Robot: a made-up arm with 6 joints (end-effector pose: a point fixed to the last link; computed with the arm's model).
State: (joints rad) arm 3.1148 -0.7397 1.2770 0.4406 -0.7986 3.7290
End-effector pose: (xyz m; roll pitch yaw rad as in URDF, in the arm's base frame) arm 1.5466 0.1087 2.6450 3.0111 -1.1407 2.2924
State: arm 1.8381 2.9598 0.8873 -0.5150 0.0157 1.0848
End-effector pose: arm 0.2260 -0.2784 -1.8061 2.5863 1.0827 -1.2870
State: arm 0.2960 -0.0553 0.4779 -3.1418 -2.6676 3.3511
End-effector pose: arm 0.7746 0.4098 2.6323 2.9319 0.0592 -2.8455
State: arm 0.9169 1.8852 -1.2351 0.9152 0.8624 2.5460
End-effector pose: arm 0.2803 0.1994 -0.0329 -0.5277 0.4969 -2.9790
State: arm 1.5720 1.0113 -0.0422 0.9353 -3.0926 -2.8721
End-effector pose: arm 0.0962 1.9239 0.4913 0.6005 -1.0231 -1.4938
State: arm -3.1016 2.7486 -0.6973 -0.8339 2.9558 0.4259
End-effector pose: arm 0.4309 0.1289 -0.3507 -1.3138 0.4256 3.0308
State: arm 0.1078 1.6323 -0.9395 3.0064 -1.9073 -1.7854
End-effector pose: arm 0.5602 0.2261 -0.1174 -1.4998 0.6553 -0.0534
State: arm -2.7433 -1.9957 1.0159 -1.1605 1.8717 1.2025
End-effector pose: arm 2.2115 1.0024 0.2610 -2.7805 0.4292 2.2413
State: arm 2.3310 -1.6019 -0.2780 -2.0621 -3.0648 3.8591
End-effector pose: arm 0.6900 -0.8394 1.5636 -3.0092 1.2799 -1.0486
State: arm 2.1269 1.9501 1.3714 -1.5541 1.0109 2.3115
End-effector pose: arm -1.1662 1.8816 -0.7070 -1.2531 0.2824 1.0465
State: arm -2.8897 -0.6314 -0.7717 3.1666 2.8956 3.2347
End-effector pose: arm -0.1541 -0.2110 1.6327 3.0734 0.1056 0.2580
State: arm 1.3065 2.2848 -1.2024 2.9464 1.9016 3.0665
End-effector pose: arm -0.1342 0.1274 -0.0537 -0.2111 -0.8678 1.5942
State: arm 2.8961 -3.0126 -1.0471 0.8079 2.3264 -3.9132
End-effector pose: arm 0.7302 -0.0647 0.0671 0.2553 0.9727 -1.4520
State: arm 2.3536 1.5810 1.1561 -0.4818 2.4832 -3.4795
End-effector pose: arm -1.6306 1.8476 0.0473 -0.4917 -0.9615 -0.2697
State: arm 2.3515 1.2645 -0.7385 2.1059 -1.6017 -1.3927
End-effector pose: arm -0.8311 0.7187 -0.0196 -2.1243 0.1865 1.2861
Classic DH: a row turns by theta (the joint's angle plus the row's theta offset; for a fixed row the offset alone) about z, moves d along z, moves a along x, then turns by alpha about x. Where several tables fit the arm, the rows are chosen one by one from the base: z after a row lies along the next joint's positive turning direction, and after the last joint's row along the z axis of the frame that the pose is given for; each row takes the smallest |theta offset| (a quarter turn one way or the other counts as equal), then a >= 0, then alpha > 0; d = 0 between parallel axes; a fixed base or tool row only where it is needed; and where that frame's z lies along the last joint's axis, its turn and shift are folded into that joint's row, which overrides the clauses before.
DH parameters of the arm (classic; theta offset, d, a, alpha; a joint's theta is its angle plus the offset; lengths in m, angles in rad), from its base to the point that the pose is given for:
joint 1: 0 0.584 0 -1.5708
joint 2: -1.5708 0 1.494 3.1416
joint 3: 0 0 0 -1.5708
joint 4: 0 -1.095 0 1.5708
joint 5: 0 0.166 0 -1.5708
joint 6: 1.5708 0 0 1.5708
tool (fixed): -1.5708 0 0 0

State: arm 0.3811 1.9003 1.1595 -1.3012 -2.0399 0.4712
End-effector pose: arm 1.9785 0.7451 -0.7565 1.8704 -0.1302 2.4734
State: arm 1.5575 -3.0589 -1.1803 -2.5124 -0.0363 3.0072
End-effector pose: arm -0.1390 -0.3602 0.1682 2.7079 -1.2330 -1.6486
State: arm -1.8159 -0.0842 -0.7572 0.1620 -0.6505 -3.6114
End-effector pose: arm -0.3403 -0.6852 1.4111 3.1217 1.2993 -2.1887
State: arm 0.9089 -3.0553 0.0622 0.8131 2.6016 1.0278
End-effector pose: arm -0.6637 -1.0375 -0.9986 -0.1283 0.3832 1.3233
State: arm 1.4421 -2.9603 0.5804 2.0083 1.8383 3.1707
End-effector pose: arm -0.2263 -1.2008 -1.4496 -1.9145 -0.4998 2.9162
